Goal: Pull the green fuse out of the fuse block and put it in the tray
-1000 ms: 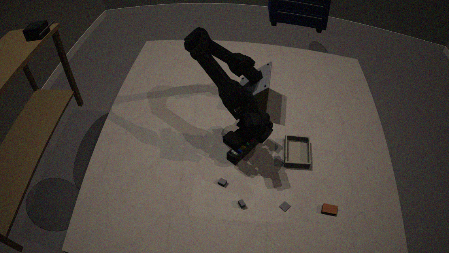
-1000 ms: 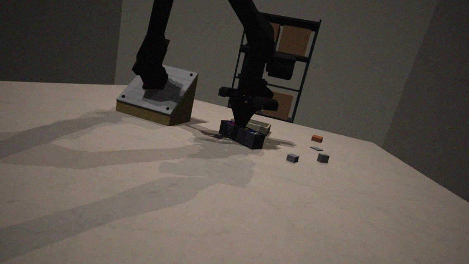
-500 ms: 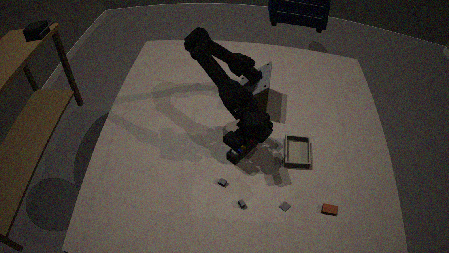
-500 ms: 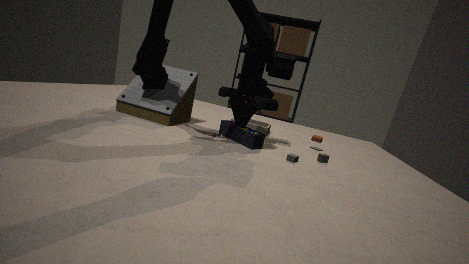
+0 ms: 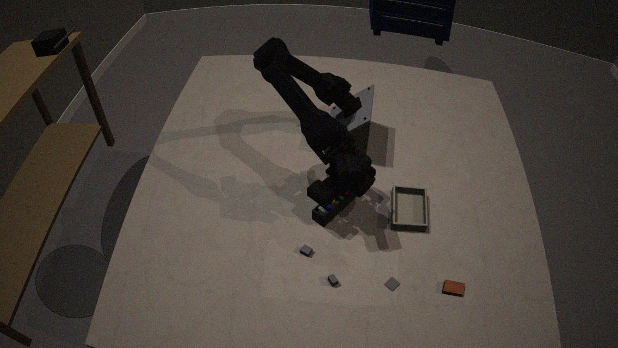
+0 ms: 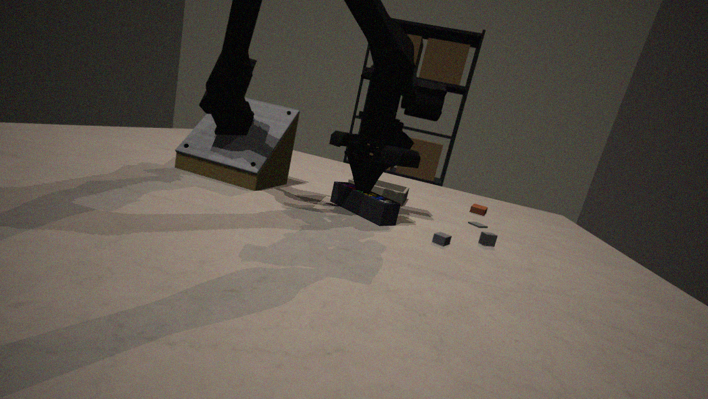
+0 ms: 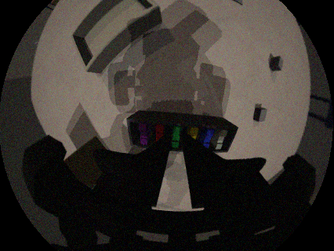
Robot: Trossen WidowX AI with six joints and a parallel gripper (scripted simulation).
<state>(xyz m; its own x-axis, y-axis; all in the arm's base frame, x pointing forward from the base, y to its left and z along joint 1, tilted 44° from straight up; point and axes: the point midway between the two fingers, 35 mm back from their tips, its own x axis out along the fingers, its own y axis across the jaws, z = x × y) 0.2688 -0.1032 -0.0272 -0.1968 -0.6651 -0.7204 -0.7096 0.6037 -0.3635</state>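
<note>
Right now my gripper tip is 1 cm above the green fuse. Also, from my gripper tip: grey tray 3 cm ahead, 20 cm to the left, 3 cm below.
</note>
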